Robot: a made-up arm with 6 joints. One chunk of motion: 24 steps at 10 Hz.
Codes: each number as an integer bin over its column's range. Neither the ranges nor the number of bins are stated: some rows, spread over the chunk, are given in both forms.
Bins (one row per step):
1: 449 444 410 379 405 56
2: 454 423 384 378 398 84
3: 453 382 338 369 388 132
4: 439 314 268 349 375 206
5: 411 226 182 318 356 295
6: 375 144 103 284 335 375
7: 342 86 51 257 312 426
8: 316 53 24 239 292 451
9: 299 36 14 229 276 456
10: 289 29 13 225 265 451
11: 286 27 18 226 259 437
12: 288 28 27 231 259 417
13: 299 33 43 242 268 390
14: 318 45 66 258 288 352
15: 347 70 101 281 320 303
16: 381 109 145 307 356 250
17: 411 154 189 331 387 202
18: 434 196 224 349 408 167
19: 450 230 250 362 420 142
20: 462 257 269 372 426 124
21: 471 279 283 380 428 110
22: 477 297 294 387 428 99
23: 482 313 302 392 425 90
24: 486 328 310 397 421 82
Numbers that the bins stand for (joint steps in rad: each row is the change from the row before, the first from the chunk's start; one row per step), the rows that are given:
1: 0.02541 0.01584 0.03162 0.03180 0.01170 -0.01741
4: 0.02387 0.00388 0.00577 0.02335 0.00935 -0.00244
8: 0.00485 -0.02013 -0.03863 -0.00765 0.00286 0.02201
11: 0.00022 -0.02252 -0.03972 -0.01131 0.00027 0.02061
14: 0.00516 -0.02086 -0.03099 -0.00230 0.00254 0.01213
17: 0.01954 -0.01084 -0.00860 0.01828 0.01029 -0.00284
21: 0.02882 0.00066 0.00850 0.03208 0.01350 -0.01202
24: 0.03114 0.00517 0.01342 0.03687 0.01295 -0.01482
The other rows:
2: 0.02619 0.01391 0.02689 0.03152 0.01115 -0.01462
3: 0.02603 0.01014 0.01851 0.02898 0.01037 -0.00983
5: 0.01954 -0.00421 -0.00988 0.01461 0.00787 0.00644
6: 0.01397 -0.01176 -0.02425 0.00503 0.00622 0.01443
7: 0.00887 -0.01709 -0.03372 -0.00258 0.00442 0.01952
9: 0.00223 -0.02169 -0.04045 -0.01047 0.00160 0.02251
10: 0.00068 -0.02233 -0.04063 -0.01159 0.00074 0.02201
12: 0.00052 -0.02242 -0.03809 -0.00990 0.00027 0.01862
13: 0.00223 -0.02196 -0.03517 -0.00680 0.00098 0.01592
15: 0.00965 -0.01856 -0.02462 0.00419 0.00505 0.00724
16: 0.01490 -0.01497 -0.01661 0.01151 0.00787 0.00195
18: 0.02310 -0.00697 -0.00223 0.02335 0.01194 -0.00633
19: 0.02557 -0.00385 0.00250 0.02701 0.01288 -0.00883
20: 0.02742 -0.00136 0.00596 0.02983 0.01335 -0.01062
22: 0.02974 0.00232 0.01051 0.03406 0.01350 -0.01312
23: 0.03052 0.00379 0.01196 0.03547 0.01327 -0.01402

